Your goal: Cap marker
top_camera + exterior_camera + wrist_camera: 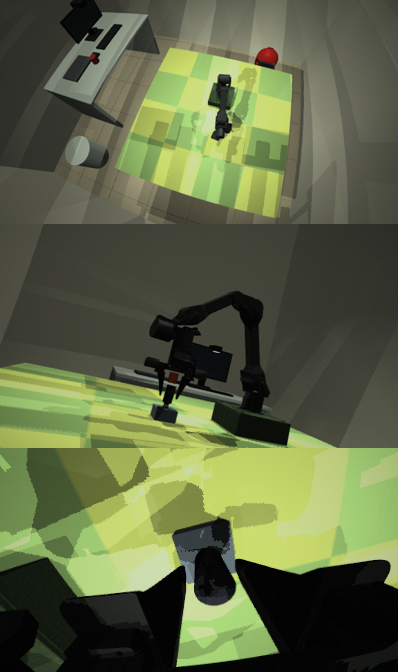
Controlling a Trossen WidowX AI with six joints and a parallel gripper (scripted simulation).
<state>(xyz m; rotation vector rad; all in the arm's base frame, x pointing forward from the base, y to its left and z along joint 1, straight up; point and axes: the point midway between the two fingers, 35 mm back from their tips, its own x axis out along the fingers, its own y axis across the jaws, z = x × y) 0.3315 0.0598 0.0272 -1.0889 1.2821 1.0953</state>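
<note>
My gripper tip is 10 mm below the dark cap. Round my gripper tip: grey holder block 50 mm below.
</note>
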